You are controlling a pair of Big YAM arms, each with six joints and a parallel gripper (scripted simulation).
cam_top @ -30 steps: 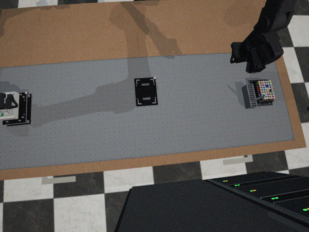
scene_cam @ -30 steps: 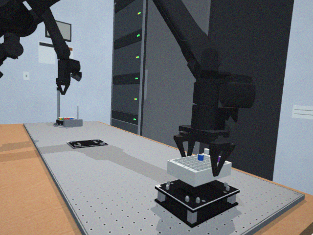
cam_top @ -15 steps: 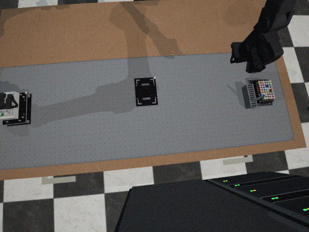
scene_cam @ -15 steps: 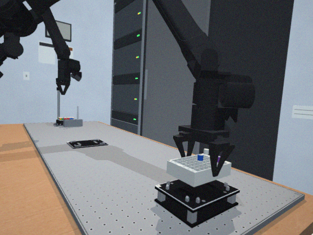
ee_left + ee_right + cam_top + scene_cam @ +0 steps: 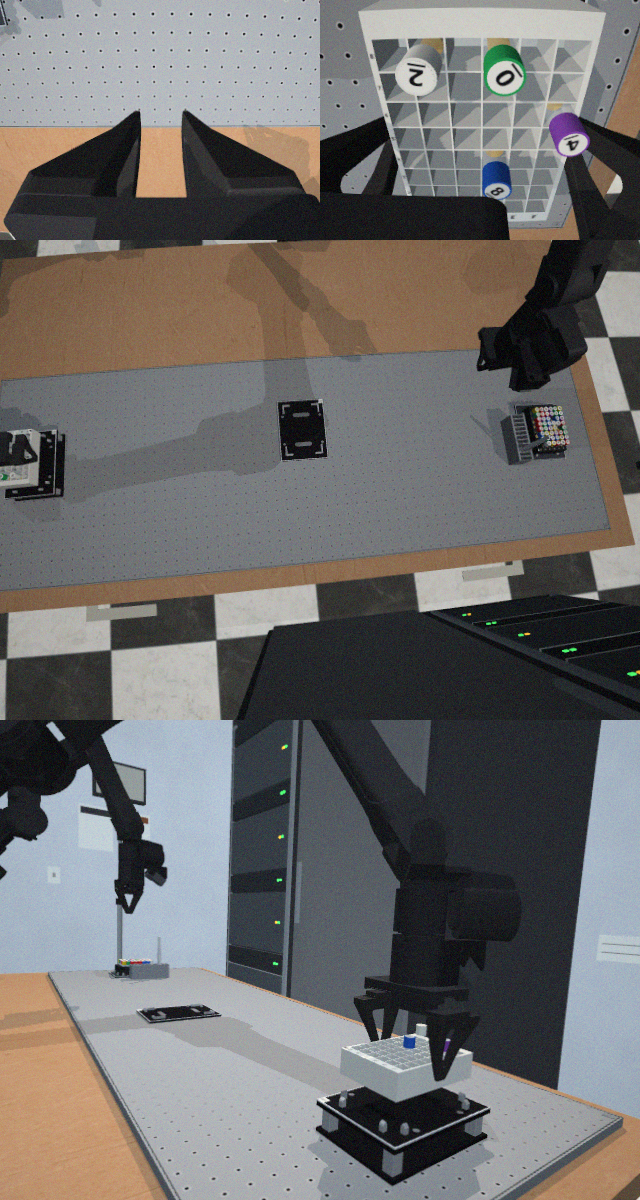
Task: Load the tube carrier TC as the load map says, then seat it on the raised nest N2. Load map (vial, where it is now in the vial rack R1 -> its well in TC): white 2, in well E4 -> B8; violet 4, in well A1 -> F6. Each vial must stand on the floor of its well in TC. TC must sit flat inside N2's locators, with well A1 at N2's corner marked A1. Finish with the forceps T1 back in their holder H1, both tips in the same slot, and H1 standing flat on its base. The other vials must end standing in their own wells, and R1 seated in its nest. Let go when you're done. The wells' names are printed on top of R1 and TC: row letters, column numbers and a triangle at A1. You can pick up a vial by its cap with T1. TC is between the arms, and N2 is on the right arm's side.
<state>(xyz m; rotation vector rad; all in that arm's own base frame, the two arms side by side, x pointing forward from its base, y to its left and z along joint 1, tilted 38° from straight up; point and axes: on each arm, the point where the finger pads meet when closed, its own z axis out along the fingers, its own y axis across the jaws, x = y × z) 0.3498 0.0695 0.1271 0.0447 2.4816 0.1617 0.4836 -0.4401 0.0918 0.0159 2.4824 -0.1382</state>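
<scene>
Now: right hand right at the tube carrier TC. Also, from my right hand: raised nest N2: 5 cm below; grey holder H1: 1 cm ahead, 123 cm to the left, 7 cm below.
</scene>
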